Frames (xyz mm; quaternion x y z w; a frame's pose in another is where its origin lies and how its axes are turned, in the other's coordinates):
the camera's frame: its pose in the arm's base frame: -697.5 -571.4 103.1 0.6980 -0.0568 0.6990 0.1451
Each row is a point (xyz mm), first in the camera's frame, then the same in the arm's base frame.
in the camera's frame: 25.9 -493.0 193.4
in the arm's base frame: -372.5 -153.7 71.8
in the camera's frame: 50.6 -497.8 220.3
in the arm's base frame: -344.9 -153.6 96.2
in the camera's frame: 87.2 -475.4 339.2
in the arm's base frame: -236.6 -203.9 137.6
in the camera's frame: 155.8 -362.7 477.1
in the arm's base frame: -135.0 -341.6 222.2
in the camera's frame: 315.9 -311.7 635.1
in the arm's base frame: 4.8 -414.9 390.4
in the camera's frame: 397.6 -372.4 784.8
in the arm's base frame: 166.9 -389.2 466.8
